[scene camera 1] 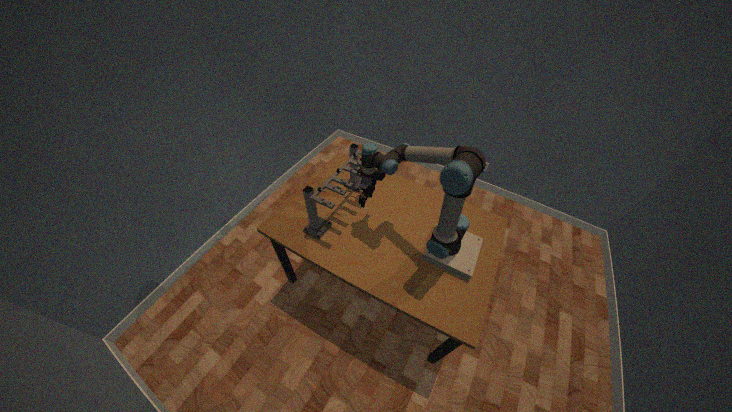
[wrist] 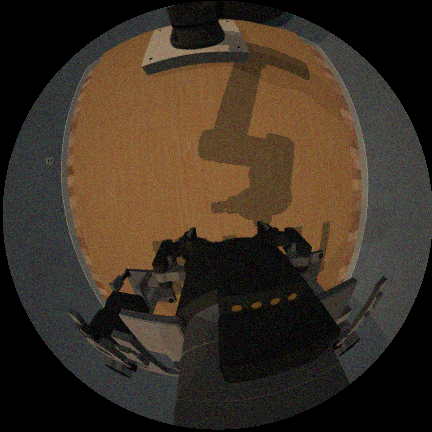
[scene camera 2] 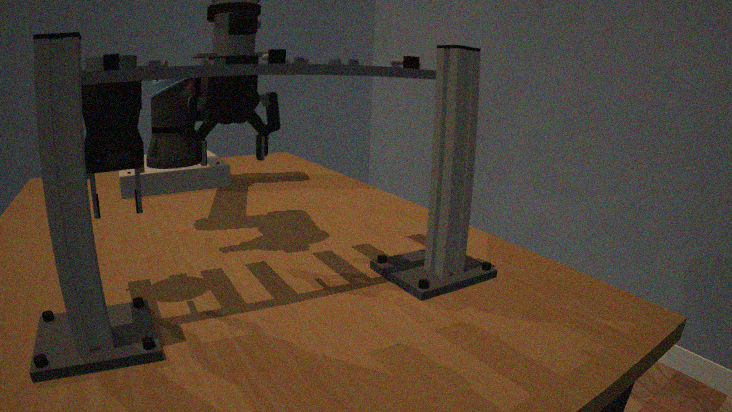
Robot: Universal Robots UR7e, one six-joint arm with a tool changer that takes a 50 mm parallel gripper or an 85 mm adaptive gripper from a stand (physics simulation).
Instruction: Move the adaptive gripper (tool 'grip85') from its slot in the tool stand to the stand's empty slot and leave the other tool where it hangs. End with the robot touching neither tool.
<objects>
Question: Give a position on an adaptive gripper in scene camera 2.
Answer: At 230,99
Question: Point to a parallel gripper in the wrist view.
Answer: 97,332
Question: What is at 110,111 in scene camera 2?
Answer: A parallel gripper.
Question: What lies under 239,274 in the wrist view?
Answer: An adaptive gripper.
</objects>
